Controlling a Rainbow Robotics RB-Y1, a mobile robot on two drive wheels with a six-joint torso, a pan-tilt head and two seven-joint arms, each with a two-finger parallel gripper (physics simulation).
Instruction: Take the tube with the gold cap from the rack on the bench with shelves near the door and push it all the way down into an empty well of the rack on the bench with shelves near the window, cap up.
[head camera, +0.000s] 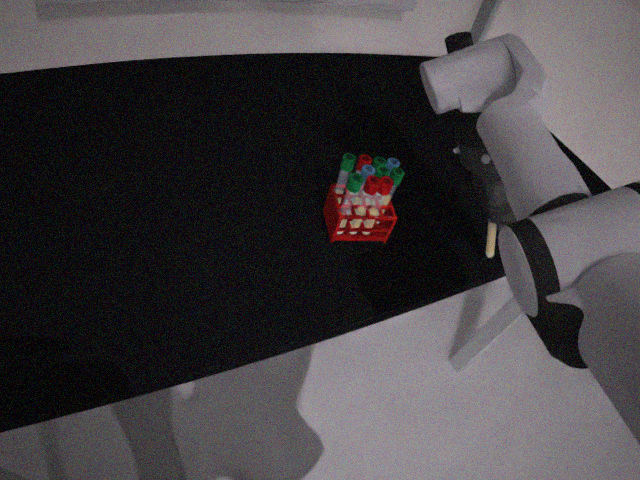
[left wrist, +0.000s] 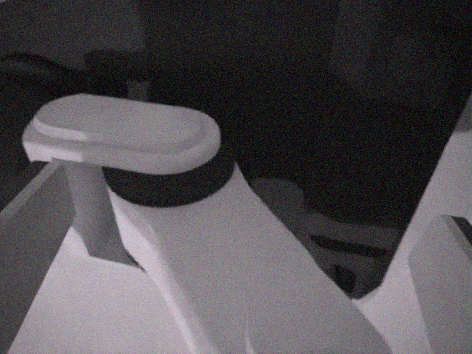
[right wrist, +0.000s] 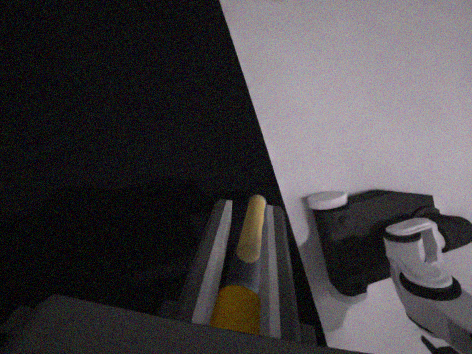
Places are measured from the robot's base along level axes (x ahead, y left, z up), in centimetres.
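Pixels of known places: left gripper, fingertip midpoint: (left wrist: 246, 212); right gripper, fingertip midpoint: (right wrist: 247, 214).
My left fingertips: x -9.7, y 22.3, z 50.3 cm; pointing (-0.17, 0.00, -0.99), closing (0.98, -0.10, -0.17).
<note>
Behind a point stands the place of what it marks.
My right gripper (right wrist: 247, 214) @(z 98.8, x 49.0, y -53.4 cm) is shut on the gold-capped tube (right wrist: 248, 246) @(z 99.6, x 49.5, y -51.9 cm); its gold cap (right wrist: 236, 309) @(z 102.7, x 50.5, y -51.1 cm) sits near the palm and its cream lower end points out past the fingertips. In the head view the tube's cream end (head camera: 490, 240) @(z 96.9, x 48.3, y -51.3 cm) shows below my right arm (head camera: 509, 143) @(z 119.3, x 44.6, y -35.6 cm), over the right end of the black bench top, to the right of the red rack (head camera: 360, 214) @(z 97.4, x 56.9, y -31.6 cm). The rack holds several tubes with green, red and blue caps, and its front wells look empty.
The black bench top (head camera: 247, 214) @(z 91.5, x 65.1, y -17.7 cm) spans the head view, with grey floor in front of it. The left wrist view shows only parts of my own body (left wrist: 147, 137) @(z 30.9, x -23.5, y 10.1 cm) and dark surroundings. My wheeled base (right wrist: 357, 239) @(z 17.1, x -7.9, y -3.6 cm) shows on the floor in the right wrist view.
</note>
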